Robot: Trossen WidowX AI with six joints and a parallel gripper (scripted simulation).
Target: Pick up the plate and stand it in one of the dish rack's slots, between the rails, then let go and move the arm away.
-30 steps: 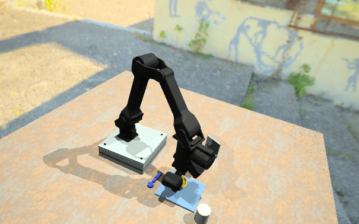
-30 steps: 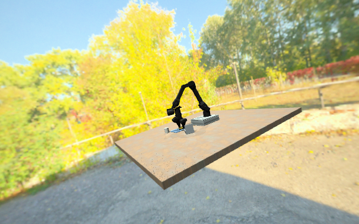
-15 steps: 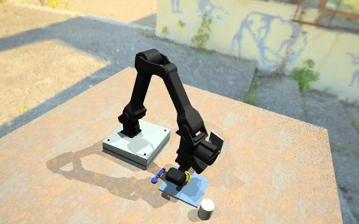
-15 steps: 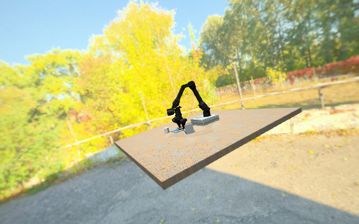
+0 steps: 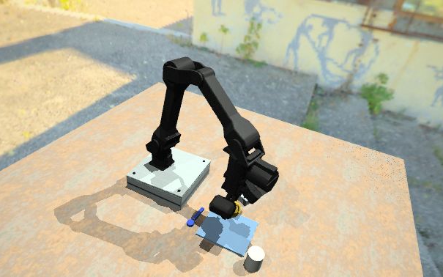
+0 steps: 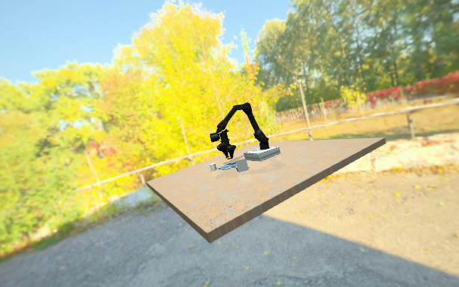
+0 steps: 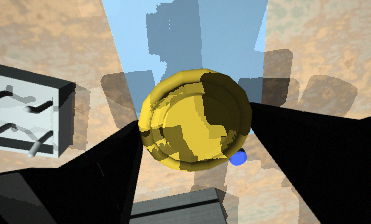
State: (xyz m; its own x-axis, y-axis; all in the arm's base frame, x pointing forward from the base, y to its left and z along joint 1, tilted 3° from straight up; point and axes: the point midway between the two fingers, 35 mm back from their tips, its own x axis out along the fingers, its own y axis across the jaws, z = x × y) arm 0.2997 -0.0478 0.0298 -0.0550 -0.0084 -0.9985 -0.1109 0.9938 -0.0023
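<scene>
The grey dish rack is 180 mm to the left of my gripper tip and 40 mm below it. Also, from my gripper tip: yellow plate: 10 mm above; blue spoon: 90 mm behind, 60 mm below, 40 mm to the right; light blue mat: 60 mm below, 10 mm to the right, 10 mm ahead.
</scene>
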